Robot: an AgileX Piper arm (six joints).
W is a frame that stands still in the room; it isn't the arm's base.
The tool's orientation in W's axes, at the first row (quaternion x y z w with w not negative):
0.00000 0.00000 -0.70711 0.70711
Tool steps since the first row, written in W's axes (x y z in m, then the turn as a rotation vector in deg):
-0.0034 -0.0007 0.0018 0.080 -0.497 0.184
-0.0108 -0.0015 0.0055 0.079 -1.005 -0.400
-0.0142 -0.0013 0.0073 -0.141 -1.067 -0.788
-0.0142 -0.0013 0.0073 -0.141 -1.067 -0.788
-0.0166 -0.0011 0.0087 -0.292 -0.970 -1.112
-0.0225 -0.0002 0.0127 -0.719 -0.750 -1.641
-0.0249 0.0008 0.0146 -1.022 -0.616 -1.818
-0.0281 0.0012 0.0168 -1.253 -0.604 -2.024
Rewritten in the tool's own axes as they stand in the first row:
0.0007 -0.0034 0.0018 0.497 0.080 0.184
0.0015 -0.0108 0.0055 1.005 0.079 -0.400
0.0013 -0.0142 0.0073 1.067 -0.141 -0.788
0.0013 -0.0142 0.0073 1.067 -0.141 -0.788
0.0011 -0.0166 0.0087 0.970 -0.292 -1.112
0.0002 -0.0225 0.0127 0.750 -0.719 -1.641
-0.0008 -0.0249 0.0146 0.616 -1.022 -1.818
-0.0012 -0.0281 0.0168 0.604 -1.253 -2.024

